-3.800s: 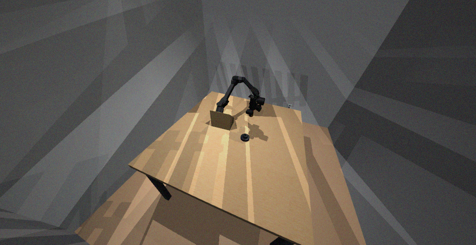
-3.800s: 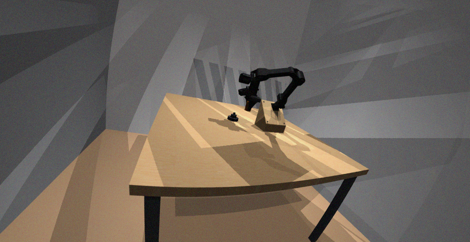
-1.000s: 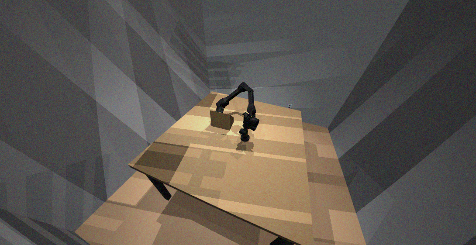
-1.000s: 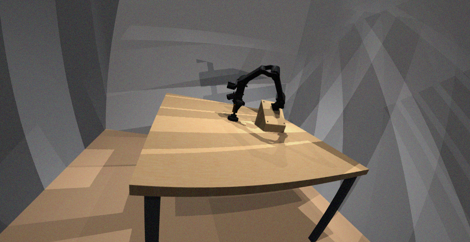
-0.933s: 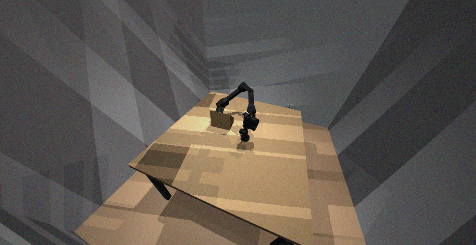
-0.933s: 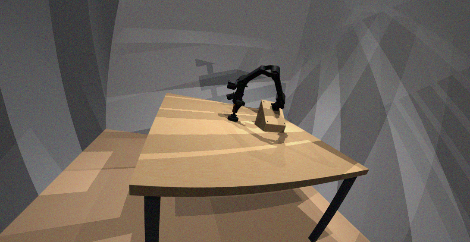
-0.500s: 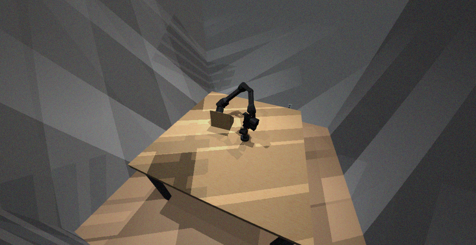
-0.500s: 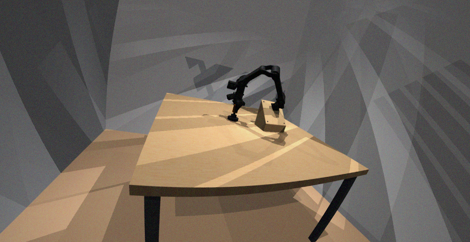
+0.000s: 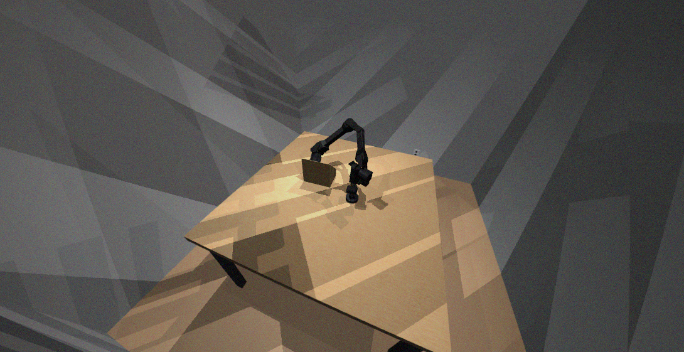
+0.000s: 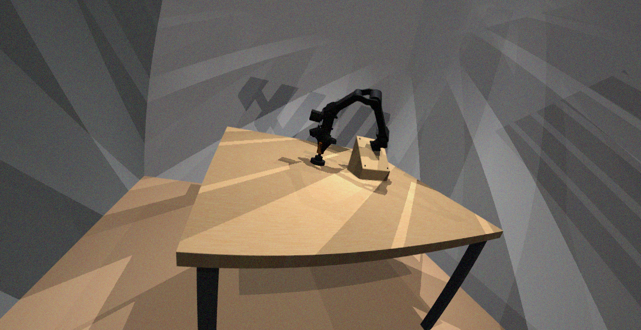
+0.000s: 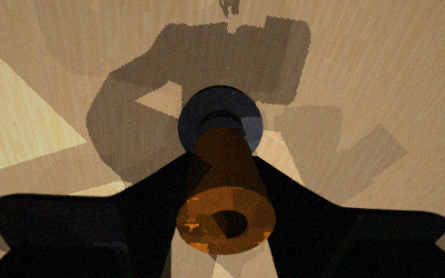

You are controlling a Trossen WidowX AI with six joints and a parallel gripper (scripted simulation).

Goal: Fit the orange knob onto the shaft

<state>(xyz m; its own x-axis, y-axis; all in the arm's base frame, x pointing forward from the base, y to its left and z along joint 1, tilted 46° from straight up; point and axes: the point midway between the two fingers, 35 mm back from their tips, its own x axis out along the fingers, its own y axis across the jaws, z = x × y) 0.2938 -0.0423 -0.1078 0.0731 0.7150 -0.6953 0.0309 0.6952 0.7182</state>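
The orange knob is 2 cm above my gripper tip. Also, from my gripper tip: dark round pedestal: 4 cm below.
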